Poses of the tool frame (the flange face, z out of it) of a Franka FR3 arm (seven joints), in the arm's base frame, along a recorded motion.
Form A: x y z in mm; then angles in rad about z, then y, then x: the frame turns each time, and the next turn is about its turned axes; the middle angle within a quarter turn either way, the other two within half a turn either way.
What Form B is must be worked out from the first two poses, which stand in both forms.
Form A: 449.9, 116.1, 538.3, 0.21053, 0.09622, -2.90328
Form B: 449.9, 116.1, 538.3; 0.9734, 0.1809, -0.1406; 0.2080, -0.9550, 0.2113; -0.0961, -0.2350, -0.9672
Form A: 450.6, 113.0, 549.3, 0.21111, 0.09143, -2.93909
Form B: 450.6, 113.0, 549.3; 0.9737, 0.1873, -0.1296; 0.2087, -0.9617, 0.1779; -0.0913, -0.2003, -0.9755
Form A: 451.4, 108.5, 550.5, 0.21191, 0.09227, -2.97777
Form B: 451.4, 108.5, 550.5; 0.9735, 0.1928, -0.1232; 0.2094, -0.9677, 0.1403; -0.0921, -0.1624, -0.9824
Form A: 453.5, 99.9, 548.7, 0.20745, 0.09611, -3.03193
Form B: 453.5, 99.9, 548.7; 0.9740, 0.1945, -0.1159; 0.2050, -0.9748, 0.0875; -0.0960, -0.1089, -0.9894
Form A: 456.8, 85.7, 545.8, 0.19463, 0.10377, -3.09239
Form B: 456.8, 85.7, 545.8; 0.9758, 0.1882, -0.1110; 0.1924, -0.9809, 0.0282; -0.1036, -0.0489, -0.9934
